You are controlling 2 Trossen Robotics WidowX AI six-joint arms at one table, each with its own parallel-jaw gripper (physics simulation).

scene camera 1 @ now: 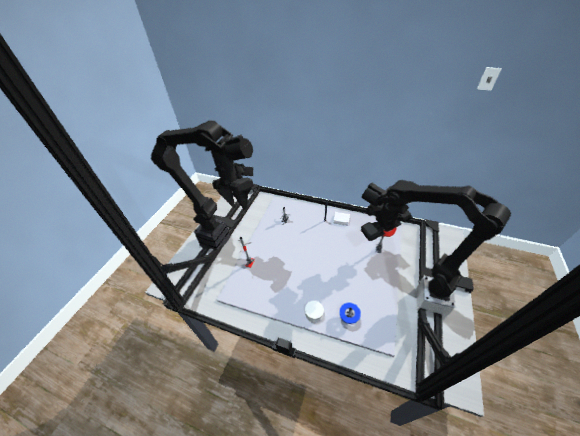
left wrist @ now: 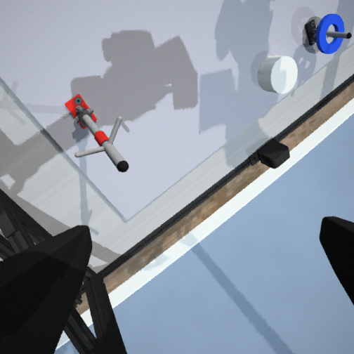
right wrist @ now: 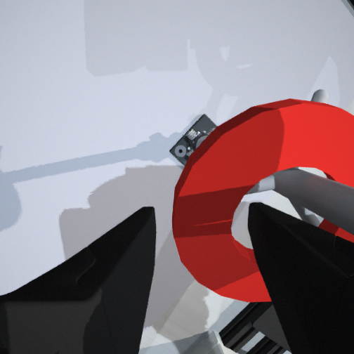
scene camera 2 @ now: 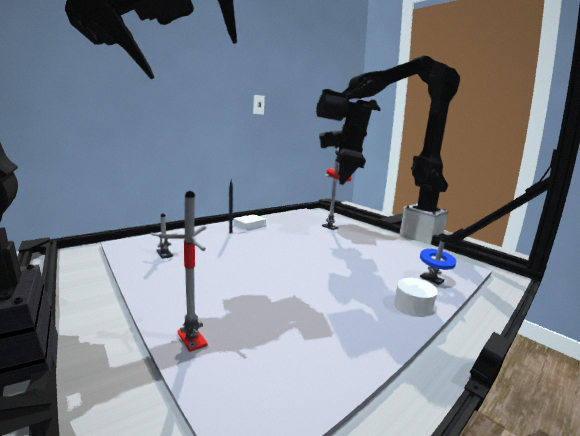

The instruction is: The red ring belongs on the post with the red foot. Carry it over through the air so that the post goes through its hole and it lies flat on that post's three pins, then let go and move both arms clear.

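Frame: origin at the left arm's base, x up, y ahead, z left, level; centimetres.
Where they show: left gripper, fingertip midpoint: [scene camera 1: 239, 208] [scene camera 2: 193, 58]; right gripper, fingertip midpoint: [scene camera 1: 382, 233] [scene camera 2: 340, 182]; left arm's base, link origin: [scene camera 1: 209, 226]; right arm's base, link origin: [scene camera 1: 439, 290] [scene camera 2: 426, 208].
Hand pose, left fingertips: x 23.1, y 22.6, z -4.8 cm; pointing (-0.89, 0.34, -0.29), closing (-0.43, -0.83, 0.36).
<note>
Each offset is from my left fingertips to the centre of the thing. "pt": to the spot under its first point.
The red ring @[dx -17.4, dy +48.5, dz +24.9 cm] [scene camera 1: 389, 232] [scene camera 2: 332, 172] [right wrist: 225, 175] sits high around a tall grey post @[pt dx -24.6, dy +47.7, dz +25.8 cm] [scene camera 2: 332, 200] with a black foot at the back right. My right gripper [scene camera 2: 343, 181] [right wrist: 201, 216] is partly open and empty at about the ring's height. In the right wrist view its left fingertip is outside the ring and its right fingertip overlaps the ring's hole; whether it is inside cannot be told. The red-footed post @[pt dx -22.7, dy -1.0, dz -1.6 cm] [scene camera 1: 245, 251] [scene camera 2: 190, 290] [left wrist: 114, 155] stands upright at the left, its pins bare. My left gripper [scene camera 1: 238, 205] [scene camera 2: 193, 60] [left wrist: 206, 233] is wide open, high up.
A blue ring @[dx -28.0, dy +43.2, dz -8.8 cm] [scene camera 1: 343, 315] [scene camera 2: 425, 259] [left wrist: 322, 37] sits on a short post beside a white cylinder @[dx -30.9, dy +31.2, dz -11.5 cm] [scene camera 1: 314, 311] [scene camera 2: 416, 297] [left wrist: 277, 74]. At the back are a small post [scene camera 1: 285, 216] [scene camera 2: 163, 235], a thin black rod @[dx -25.6, dy +21.3, dz +34.5 cm] [scene camera 1: 326, 212] [scene camera 2: 231, 205] and a white box @[dx -31.6, dy +28.6, dz +37.6 cm] [scene camera 1: 342, 218] [scene camera 2: 250, 222].
</note>
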